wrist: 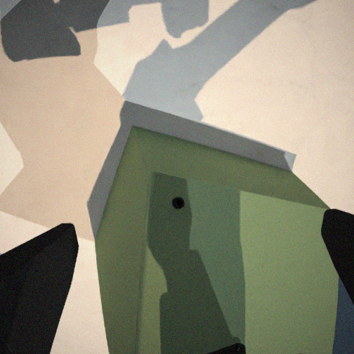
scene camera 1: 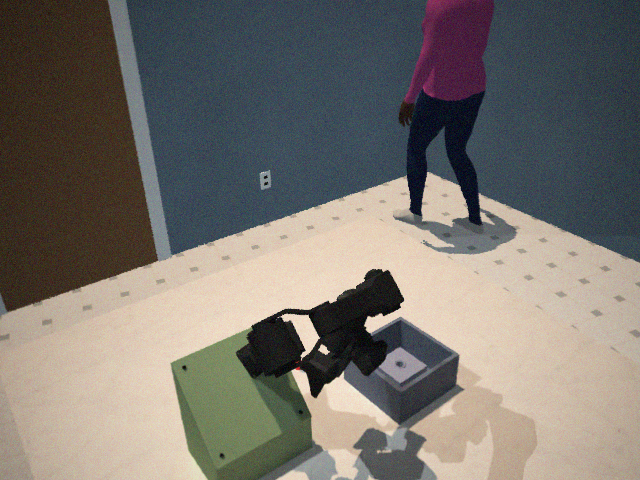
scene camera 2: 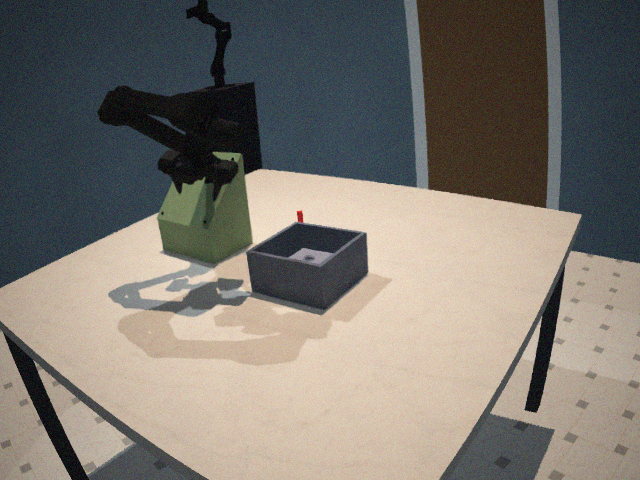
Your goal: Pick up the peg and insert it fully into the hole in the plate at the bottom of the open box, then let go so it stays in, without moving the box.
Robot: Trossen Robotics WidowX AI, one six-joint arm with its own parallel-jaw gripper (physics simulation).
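Where they show: gripper, fingertip midpoint: [scene camera 1: 325,386] [scene camera 2: 197,196]; arm's base, link origin: [scene camera 1: 256,356].
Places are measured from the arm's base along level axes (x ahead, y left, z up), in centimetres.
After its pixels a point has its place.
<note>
The red peg [scene camera 1: 298,368] {y 8.8, x 18.0, z -20.2 cm} [scene camera 2: 299,216] {y 8.6, x 18.6, z -13.9 cm} stands on the table behind the box in the scene camera 2 view; its lower part is hidden there. In the scene camera 1 view a sliver shows past the arm. The open dark grey box [scene camera 1: 429,395] {y -21.3, x 31.4, z -17.9 cm} [scene camera 2: 289,281] {y -21.4, x 32.8, z -15.9 cm} holds a pale plate [scene camera 1: 412,364] {y -13.9, x 34.2, z -15.0 cm} [scene camera 2: 321,254] {y -9.0, x 33.9, z -15.0 cm} with a round hole [scene camera 1: 400,364] {y -11.3, x 33.0, z -15.9 cm} [scene camera 2: 309,257] {y -11.0, x 31.9, z -15.1 cm}, which shows no peg in it. My gripper [scene camera 1: 342,381] [scene camera 2: 197,194] {y -14.9, x 5.2, z -1.4 cm} [wrist: 203,231] is open and empty, in the air near the green block and apart from the peg. The peg does not show in the wrist view.
A green slanted block [scene camera 1: 232,408] {y -3.7, x -9.4, z -5.0 cm} [scene camera 2: 178,238] {y -9.5, x -9.0, z -16.0 cm} [wrist: 290,250] with small dark holes stands beside the box, below my gripper in the wrist view. A black pedestal [scene camera 2: 250,124] with a small arm is at the back. A person [scene camera 1: 457,56] stands beyond the table.
</note>
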